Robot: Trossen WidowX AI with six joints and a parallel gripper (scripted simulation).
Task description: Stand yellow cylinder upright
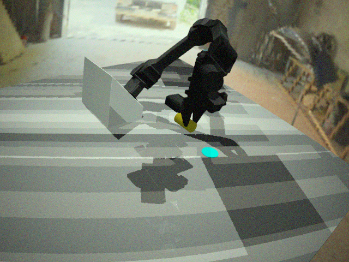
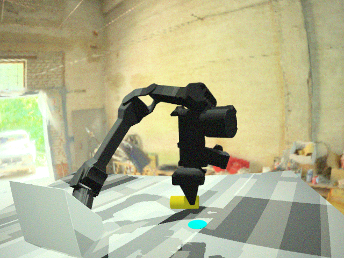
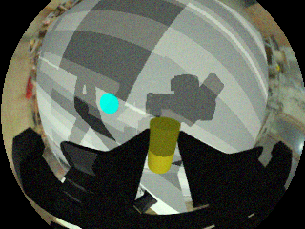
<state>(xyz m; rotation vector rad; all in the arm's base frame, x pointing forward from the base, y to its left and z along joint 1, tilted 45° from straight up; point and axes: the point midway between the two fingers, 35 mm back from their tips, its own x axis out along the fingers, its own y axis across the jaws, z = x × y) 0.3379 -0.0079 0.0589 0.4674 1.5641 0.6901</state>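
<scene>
Right now the cyan circle is 1 cm behind my gripper tip, 14 cm to the left of it and 15 cm below it. Round my gripper tip: yellow cylinder (2 cm behind).
</scene>
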